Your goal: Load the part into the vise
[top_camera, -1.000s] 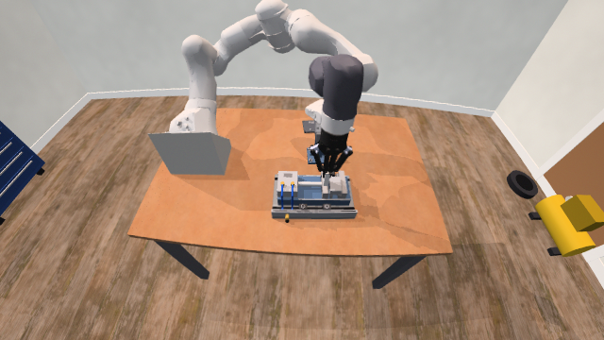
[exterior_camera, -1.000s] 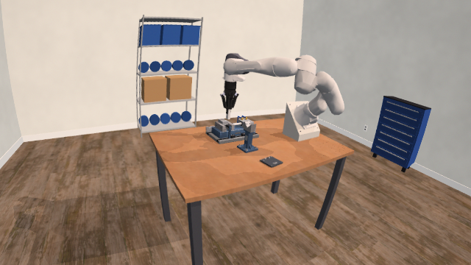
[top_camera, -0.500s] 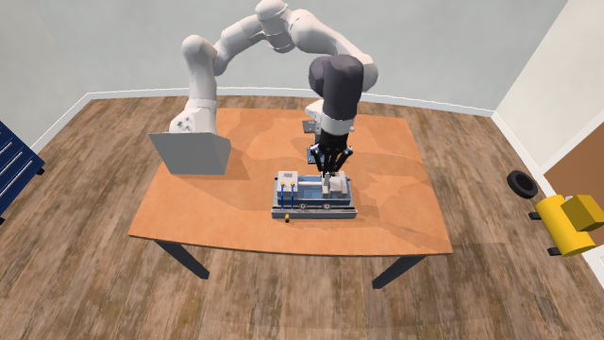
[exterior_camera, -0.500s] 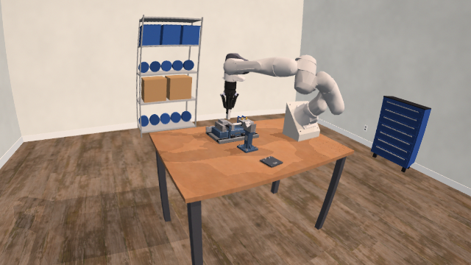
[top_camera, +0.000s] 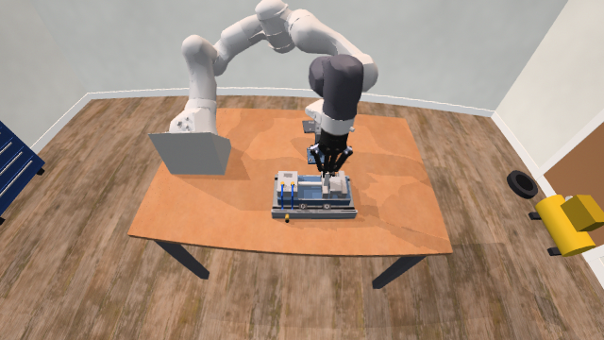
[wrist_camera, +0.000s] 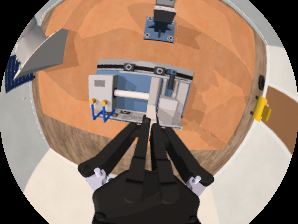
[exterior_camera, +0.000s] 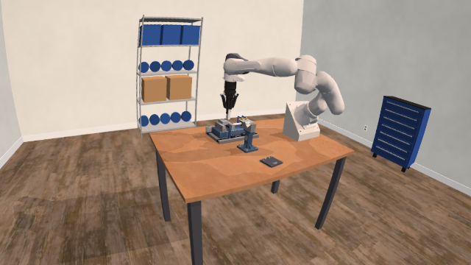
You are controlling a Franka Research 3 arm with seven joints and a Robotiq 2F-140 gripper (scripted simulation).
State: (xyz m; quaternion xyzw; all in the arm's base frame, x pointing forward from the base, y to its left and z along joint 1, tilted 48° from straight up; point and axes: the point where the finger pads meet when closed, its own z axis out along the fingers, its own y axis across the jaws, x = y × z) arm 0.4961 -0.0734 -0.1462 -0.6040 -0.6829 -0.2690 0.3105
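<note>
My gripper is now 4 cm short of the part and 6 cm above it. Round my hand: fixed jaw 6 cm ahead, 3 cm to the left, 7 cm below; air cylinder 13 cm behind, 1 cm to the left, 7 cm below; vise 3 cm behind, 2 cm to the left, 11 cm below.
</note>
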